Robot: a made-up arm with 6 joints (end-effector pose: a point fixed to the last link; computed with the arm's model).
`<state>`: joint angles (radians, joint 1 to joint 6).
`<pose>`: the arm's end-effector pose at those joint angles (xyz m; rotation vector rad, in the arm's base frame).
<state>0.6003 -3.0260 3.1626 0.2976 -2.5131 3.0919</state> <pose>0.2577 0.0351 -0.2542 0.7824 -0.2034 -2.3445</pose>
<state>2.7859 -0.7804 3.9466 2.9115 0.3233 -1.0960</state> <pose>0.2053 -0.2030 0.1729 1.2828 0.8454 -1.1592</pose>
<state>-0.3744 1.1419 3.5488 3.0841 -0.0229 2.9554</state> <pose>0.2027 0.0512 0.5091 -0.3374 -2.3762 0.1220</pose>
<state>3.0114 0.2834 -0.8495 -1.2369 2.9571 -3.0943</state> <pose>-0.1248 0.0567 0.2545 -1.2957 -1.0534 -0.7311</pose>
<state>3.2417 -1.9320 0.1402 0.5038 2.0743 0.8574</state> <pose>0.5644 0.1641 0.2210 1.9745 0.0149 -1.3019</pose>
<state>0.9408 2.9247 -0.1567 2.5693 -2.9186 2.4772</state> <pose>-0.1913 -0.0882 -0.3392 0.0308 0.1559 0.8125</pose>
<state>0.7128 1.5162 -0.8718 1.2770 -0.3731 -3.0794</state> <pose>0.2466 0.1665 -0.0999 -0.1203 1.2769 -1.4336</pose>
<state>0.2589 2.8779 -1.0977 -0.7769 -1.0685 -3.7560</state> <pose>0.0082 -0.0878 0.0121 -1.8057 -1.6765 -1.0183</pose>
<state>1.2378 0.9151 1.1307 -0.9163 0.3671 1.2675</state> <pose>0.2746 0.5667 0.3739 -0.0333 -0.5040 0.8477</pose>
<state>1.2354 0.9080 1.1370 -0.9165 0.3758 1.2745</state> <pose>0.2755 0.5648 0.3802 -0.0272 -0.5184 0.8325</pose>
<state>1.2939 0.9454 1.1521 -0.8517 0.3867 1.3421</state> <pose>0.2500 0.5856 0.3660 -0.1324 -0.5868 0.8588</pose>
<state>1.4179 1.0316 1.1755 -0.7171 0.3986 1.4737</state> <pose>0.1895 0.6257 0.3291 -0.3476 -0.7361 0.9260</pose>
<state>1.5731 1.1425 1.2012 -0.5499 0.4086 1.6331</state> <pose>0.1025 0.6637 0.2800 -0.5927 -0.9627 1.0009</pose>
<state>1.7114 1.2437 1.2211 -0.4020 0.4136 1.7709</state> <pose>0.0166 0.6838 0.2338 -0.7818 -1.2042 1.0506</pose>
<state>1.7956 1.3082 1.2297 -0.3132 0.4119 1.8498</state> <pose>-0.0384 0.6887 0.2026 -0.8826 -1.3658 1.0771</pose>
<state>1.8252 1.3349 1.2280 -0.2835 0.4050 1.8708</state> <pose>-0.0581 0.6888 0.1875 -0.9205 -1.4184 1.0998</pose>
